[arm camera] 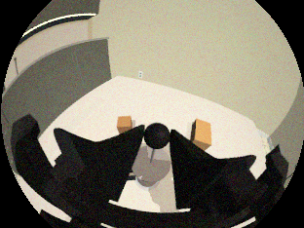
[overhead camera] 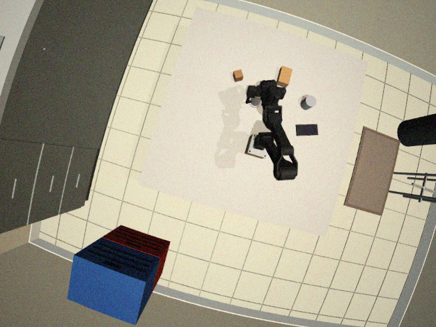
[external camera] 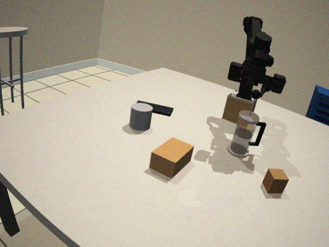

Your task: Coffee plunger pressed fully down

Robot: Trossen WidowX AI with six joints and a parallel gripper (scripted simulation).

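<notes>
The glass coffee press is 100 mm below my gripper tip, 30 mm behind it and 10 mm to the left of it. Also, from my gripper tip: flat black slab (380 mm to the right, 210 mm below, 130 mm behind); orange cube (190 mm below, 140 mm to the left, 110 mm ahead).
</notes>
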